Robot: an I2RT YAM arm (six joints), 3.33 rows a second.
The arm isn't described. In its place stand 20 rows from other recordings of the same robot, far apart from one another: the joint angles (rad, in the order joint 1, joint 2, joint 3, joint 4, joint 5, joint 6), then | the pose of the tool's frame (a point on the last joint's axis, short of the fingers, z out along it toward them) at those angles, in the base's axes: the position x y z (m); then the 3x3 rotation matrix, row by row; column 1 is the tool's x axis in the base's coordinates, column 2 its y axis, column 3 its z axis.
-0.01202, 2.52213, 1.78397, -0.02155, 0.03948, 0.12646 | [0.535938 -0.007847 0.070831], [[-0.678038 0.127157 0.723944], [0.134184 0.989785 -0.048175], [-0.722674 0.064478 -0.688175]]
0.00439, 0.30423, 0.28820, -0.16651, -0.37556, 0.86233 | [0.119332 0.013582 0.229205], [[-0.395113 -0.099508 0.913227], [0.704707 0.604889 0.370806], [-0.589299 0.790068 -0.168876]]
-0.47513, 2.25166, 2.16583, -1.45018, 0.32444, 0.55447 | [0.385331 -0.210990 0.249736], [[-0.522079 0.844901 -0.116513], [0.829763 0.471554 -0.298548], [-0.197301 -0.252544 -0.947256]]
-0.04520, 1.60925, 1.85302, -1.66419, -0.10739, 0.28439 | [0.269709 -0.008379 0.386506], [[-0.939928 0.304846 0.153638], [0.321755 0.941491 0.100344], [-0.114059 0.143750 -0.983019]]
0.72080, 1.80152, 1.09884, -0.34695, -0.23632, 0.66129 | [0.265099 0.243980 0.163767], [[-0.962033 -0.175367 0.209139], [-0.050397 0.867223 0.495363], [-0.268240 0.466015 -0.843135]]
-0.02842, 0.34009, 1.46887, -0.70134, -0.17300, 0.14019 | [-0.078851 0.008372 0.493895], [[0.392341 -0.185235 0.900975], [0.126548 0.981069 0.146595], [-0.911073 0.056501 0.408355]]
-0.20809, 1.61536, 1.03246, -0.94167, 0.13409, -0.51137 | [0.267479 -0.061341 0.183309], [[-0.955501 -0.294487 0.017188], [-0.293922 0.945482 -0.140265], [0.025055 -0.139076 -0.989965]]
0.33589, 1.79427, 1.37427, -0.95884, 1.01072, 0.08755 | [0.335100 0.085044 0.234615], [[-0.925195 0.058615 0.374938], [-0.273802 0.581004 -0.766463], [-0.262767 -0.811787 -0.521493]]
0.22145, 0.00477, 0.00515, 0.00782, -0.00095, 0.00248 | [0.107866 0.024320 0.175752], [[0.007453 -0.220590 0.975338], [0.004220 0.975363 0.220564], [-0.999963 0.002472 0.008200]]
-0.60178, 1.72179, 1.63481, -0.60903, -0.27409, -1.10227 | [0.328661 -0.214020 0.343568], [[-0.572144 -0.302794 0.762212], [-0.649052 0.735302 -0.195098], [-0.501381 -0.606339 -0.617228]]
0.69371, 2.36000, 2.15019, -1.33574, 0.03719, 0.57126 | [0.356280 0.294558 0.197582], [[-0.991677 -0.121298 0.043169], [-0.121936 0.992460 -0.012459], [-0.041333 -0.017619 -0.998990]]
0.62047, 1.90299, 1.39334, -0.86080, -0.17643, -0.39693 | [0.298160 0.220751 0.189049], [[-0.503074 -0.862338 0.057353], [-0.827285 0.499698 0.256712], [-0.250032 0.081698 -0.964785]]
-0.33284, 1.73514, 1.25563, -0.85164, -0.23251, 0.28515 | [0.318377 -0.101384 0.208611], [[-0.806140 0.513760 0.293581], [0.568311 0.810414 0.142310], [-0.164809 0.281567 -0.945282]]
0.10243, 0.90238, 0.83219, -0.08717, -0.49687, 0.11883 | [0.206154 0.038250 0.346859], [[-0.220966 -0.535789 0.814926], [0.082051 0.822405 0.562954], [-0.971824 0.191260 -0.137762]]
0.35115, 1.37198, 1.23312, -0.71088, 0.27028, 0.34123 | [0.275860 0.090934 0.316462], [[-0.720155 0.079609 0.689231], [0.079640 0.996314 -0.031866], [-0.689227 0.031942 -0.723841]]
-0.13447, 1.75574, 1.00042, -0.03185, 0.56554, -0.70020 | [0.355679 -0.067369 0.175021], [[-0.851269 -0.079127 0.518729], [-0.433833 0.662233 -0.610930], [-0.295179 -0.745108 -0.598067]]
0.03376, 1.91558, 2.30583, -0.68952, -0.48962, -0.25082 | [0.412914 0.030697 0.479576], [[-0.166568 -0.537066 0.826931], [-0.224788 0.837246 0.498487], [-0.960065 -0.102853 -0.260184]]
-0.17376, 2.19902, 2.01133, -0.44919, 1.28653, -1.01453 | [0.481211 -0.119160 0.290384], [[-0.995932 -0.070492 0.056128], [-0.066995 0.162722 -0.984395], [0.060258 -0.984151 -0.166783]]
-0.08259, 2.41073, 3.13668, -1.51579, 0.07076, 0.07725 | [0.435364 -0.038564 0.419459], [[-0.695530 0.186122 0.693971], [0.134818 0.982517 -0.128389], [-0.705735 0.004262 -0.708463]]
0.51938, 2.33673, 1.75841, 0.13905, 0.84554, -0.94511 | [0.472730 0.239591 0.178584], [[-0.425939 -0.147729 0.892610], [-0.862868 0.363030 -0.351665], [-0.272093 -0.919992 -0.282099]]
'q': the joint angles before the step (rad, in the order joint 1, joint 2, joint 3, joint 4, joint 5, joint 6). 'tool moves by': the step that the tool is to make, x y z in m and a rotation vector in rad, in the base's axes. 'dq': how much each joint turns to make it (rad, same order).
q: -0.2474, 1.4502, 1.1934, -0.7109, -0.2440, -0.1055
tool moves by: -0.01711, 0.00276, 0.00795, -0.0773, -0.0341, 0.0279
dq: -0.0008, -0.0797, -0.0434, 0.0015, 0.0374, -0.0637
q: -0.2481, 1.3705, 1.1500, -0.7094, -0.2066, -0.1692
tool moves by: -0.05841, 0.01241, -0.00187, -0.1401, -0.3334, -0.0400
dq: 0.0000, -0.3529, -0.3357, 0.3384, 0.0657, -0.0122
